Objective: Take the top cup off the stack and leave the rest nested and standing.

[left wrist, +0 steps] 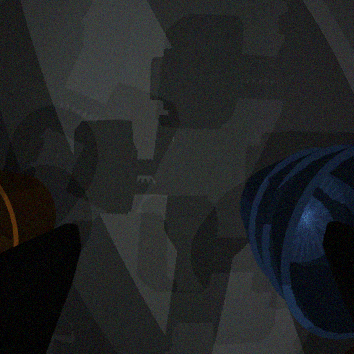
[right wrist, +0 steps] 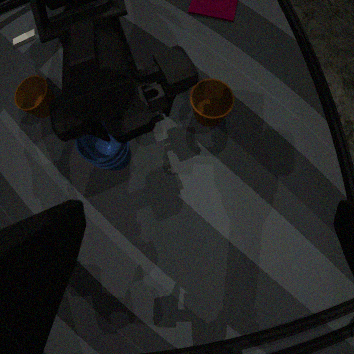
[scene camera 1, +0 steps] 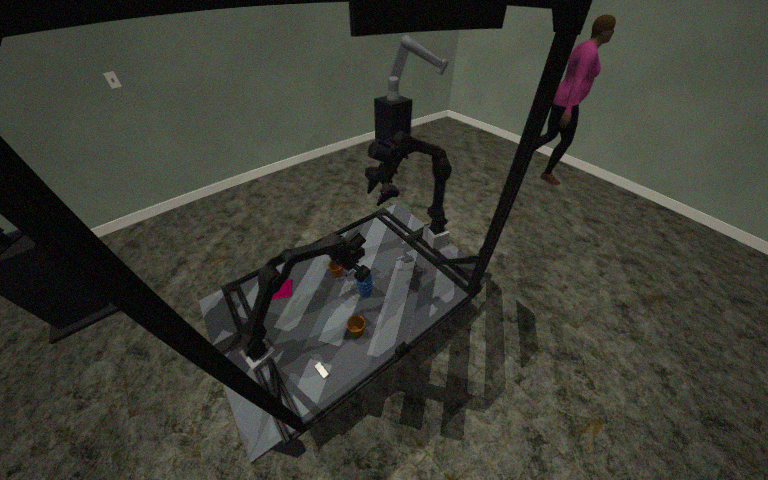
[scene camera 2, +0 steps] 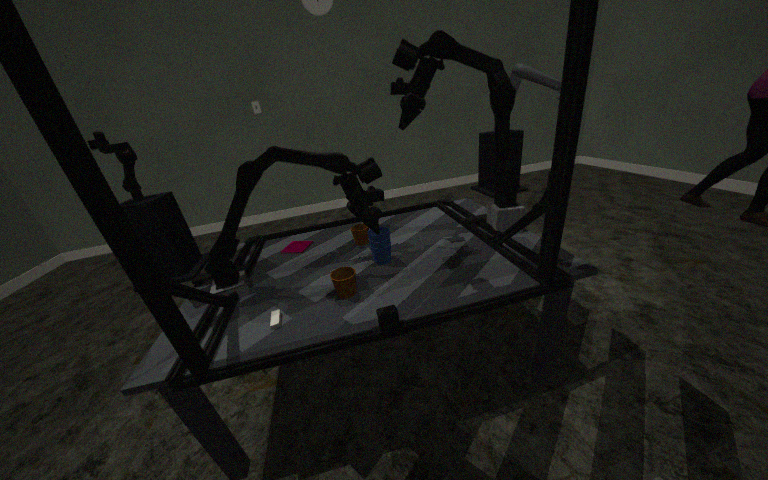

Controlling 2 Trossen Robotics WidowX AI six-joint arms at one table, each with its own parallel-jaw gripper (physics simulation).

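Places are measured from the left arm's base along level axes (x back, y left, z down), in millimetres.
Pixels of known places: left gripper, fingertip midpoint: (left wrist: 205,237) (scene camera 1: 355,272) (scene camera 2: 373,229); right gripper, fingertip midpoint: (right wrist: 215,214) (scene camera 1: 372,199) (scene camera 2: 400,128); left arm's base, origin of the base link: (scene camera 1: 256,350) (scene camera 2: 227,281); right arm's base, origin of the base link: (scene camera 1: 436,229) (scene camera 2: 505,204).
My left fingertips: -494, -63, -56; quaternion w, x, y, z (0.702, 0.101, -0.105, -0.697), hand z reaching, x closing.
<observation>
Ahead of a thing's pixels: the offset from my left fingertips to its middle, as dx, dy, dz. "*": to the spot under its first point. Level surfaces: height alone.
A stack of nested blue cups @(+3, -62, +17) (scene camera 1: 364,286) (scene camera 2: 380,245) (right wrist: 103,154) stands upright near the middle of the table @(dz +98) (scene camera 1: 430,297) (scene camera 2: 449,281). In the left wrist view the stack @(* -1, -22, -14) (left wrist: 281,242) fills the right side, its rims showing one inside another. My left gripper (scene camera 1: 359,270) (scene camera 2: 372,220) (left wrist: 205,237) is open and empty. It hangs just over the stack's rim, and one dark finger shows in front of the cup mouth. My right gripper (scene camera 1: 382,188) (scene camera 2: 408,114) (right wrist: 215,214) is open and empty, high above the table's far side.
One orange cup @(+8, +125, +64) (scene camera 1: 335,270) (scene camera 2: 359,233) (right wrist: 211,98) (left wrist: 10,211) stands just behind the stack. Another orange cup @(+166, -163, +64) (scene camera 1: 355,325) (scene camera 2: 344,281) (right wrist: 31,95) stands nearer the front. A magenta card @(+251, +262, +94) (scene camera 1: 283,290) (scene camera 2: 296,247) (right wrist: 213,8) and a white block @(+372, -169, +92) (scene camera 1: 321,370) (scene camera 2: 274,317) lie to the left. A person (scene camera 1: 574,86) walks behind.
</observation>
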